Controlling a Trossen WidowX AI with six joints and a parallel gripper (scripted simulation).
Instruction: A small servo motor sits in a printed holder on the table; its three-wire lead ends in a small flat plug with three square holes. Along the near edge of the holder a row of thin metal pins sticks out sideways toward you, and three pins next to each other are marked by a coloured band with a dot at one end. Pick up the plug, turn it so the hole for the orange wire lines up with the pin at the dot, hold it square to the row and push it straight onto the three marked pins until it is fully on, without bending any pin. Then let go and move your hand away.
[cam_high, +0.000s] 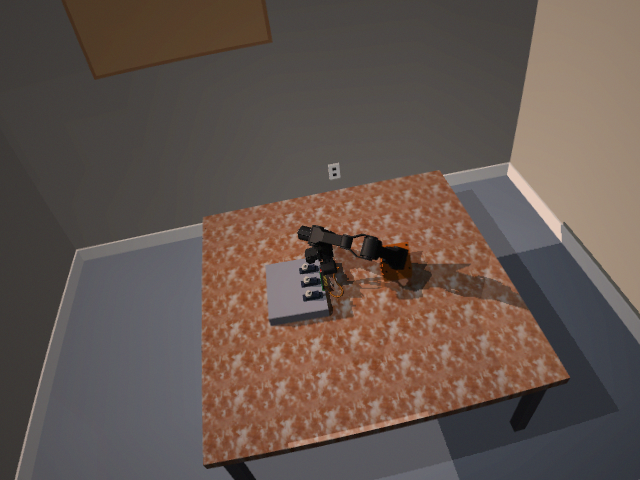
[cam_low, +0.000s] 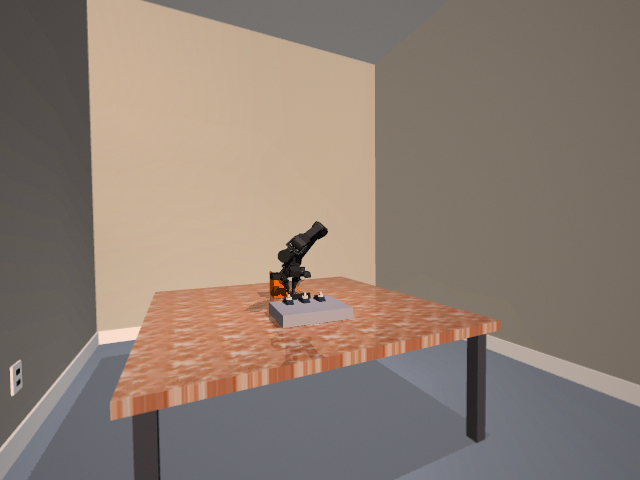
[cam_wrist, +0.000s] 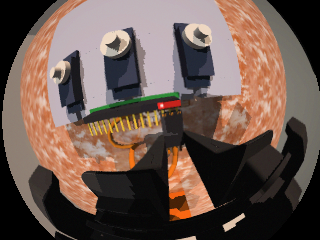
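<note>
The red mark lies 30 mm ahead of my gripper tip. Also, from my gripper tip: grey printed holder: 190 mm ahead, 50 mm below, 40 mm to the left.
</note>
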